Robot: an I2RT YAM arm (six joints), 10 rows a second.
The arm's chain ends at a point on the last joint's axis. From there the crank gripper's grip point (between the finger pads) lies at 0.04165 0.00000 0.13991 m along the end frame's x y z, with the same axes.
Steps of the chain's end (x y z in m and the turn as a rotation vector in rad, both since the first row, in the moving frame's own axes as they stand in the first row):
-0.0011, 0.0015, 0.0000, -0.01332, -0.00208, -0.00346
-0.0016, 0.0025, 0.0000, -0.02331, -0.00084, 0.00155
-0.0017, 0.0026, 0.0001, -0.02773, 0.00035, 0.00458
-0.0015, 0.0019, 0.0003, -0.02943, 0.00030, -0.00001
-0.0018, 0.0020, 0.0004, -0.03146, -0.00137, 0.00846
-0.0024, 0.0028, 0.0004, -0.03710, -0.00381, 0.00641
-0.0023, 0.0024, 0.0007, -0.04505, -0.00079, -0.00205
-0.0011, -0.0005, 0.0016, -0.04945, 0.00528, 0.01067
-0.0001, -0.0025, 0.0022, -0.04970, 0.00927, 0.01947
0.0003, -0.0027, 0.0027, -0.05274, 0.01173, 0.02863
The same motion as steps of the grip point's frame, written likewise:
-0.0014, 0.0032, 0.0001, -0.01332, -0.00208, -0.00346
-0.0017, 0.0058, 0.0000, -0.02331, -0.00084, 0.00155
-0.0017, 0.0067, 0.0000, -0.02773, 0.00035, 0.00458
-0.0015, 0.0060, 0.0002, -0.02943, 0.00030, -0.00001
-0.0020, 0.0068, 0.0004, -0.03146, -0.00137, 0.00846
-0.0030, 0.0083, 0.0005, -0.03710, -0.00381, 0.00641
-0.0024, 0.0086, 0.0006, -0.04505, -0.00079, -0.00205
-0.0004, 0.0069, 0.0012, -0.04945, 0.00528, 0.01067
0.0011, 0.0053, 0.0016, -0.04970, 0.00927, 0.01947
0.0018, 0.0059, 0.0020, -0.05274, 0.01173, 0.02863

